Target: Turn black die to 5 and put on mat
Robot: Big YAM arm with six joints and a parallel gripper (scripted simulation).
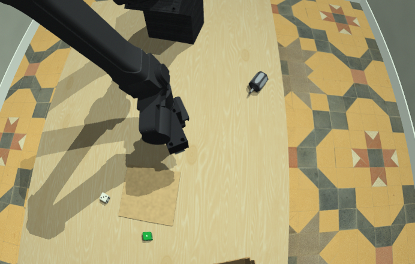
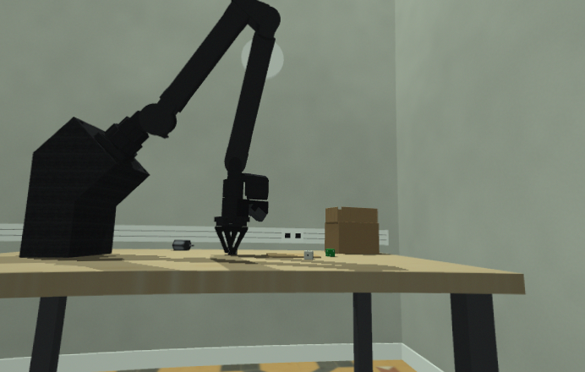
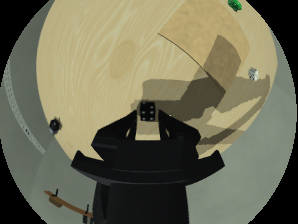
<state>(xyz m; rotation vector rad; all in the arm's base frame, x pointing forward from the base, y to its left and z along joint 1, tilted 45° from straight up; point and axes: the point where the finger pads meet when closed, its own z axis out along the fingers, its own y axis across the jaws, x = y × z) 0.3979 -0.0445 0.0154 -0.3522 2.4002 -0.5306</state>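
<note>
My gripper is now 10 mm short of the black die. Also, from my hand: white die: 200 mm to the right, 140 mm ahead; then mat: 150 mm ahead, 90 mm to the right, 10 mm below; then green die: 250 mm ahead, 110 mm to the right.
</note>
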